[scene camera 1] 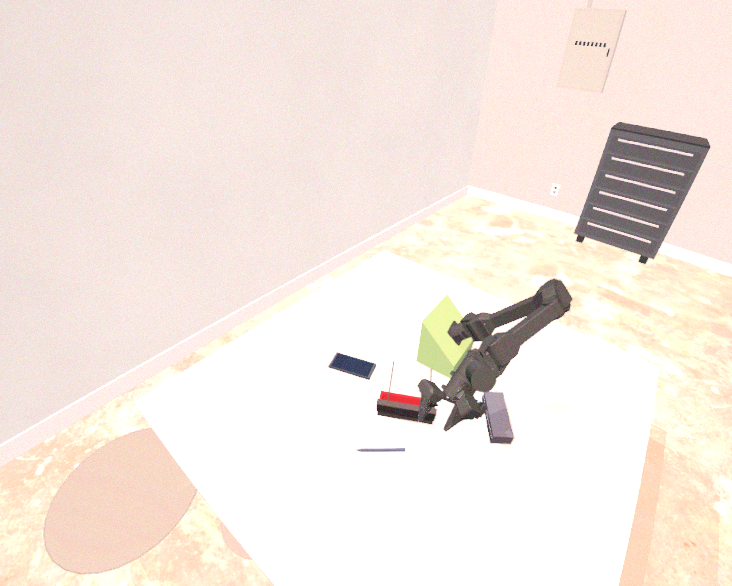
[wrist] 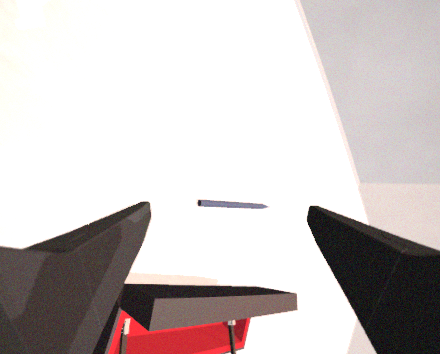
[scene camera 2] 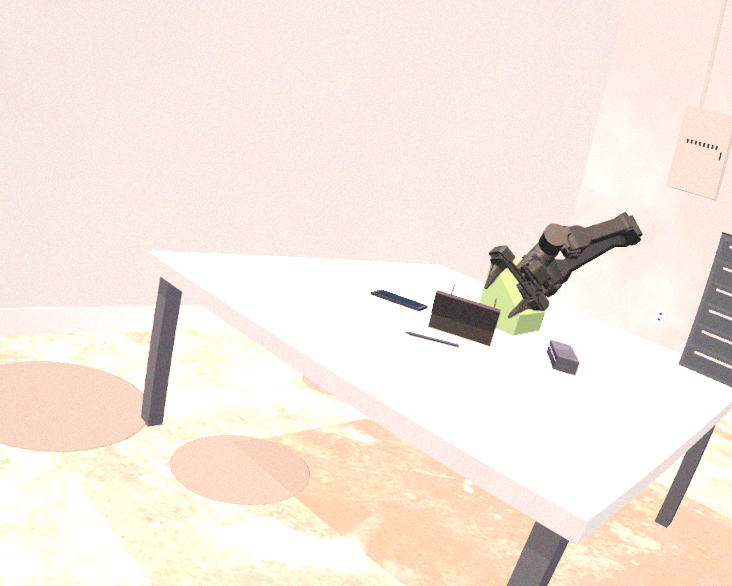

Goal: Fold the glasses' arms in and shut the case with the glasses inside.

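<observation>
The glasses case stands open on the table, dark outside and red inside, its lid raised. The glasses sit in it; their two thin arms stick out unfolded, one arm at one end and the other arm at the other end. In the wrist view the lid hides the lenses. My gripper is open and empty, above the case, with one finger over the case's right end in scene camera 1.
A phone lies beyond the case. A pen lies on the lid side. A grey-purple box lies to the right. A green angular block stands close behind the gripper.
</observation>
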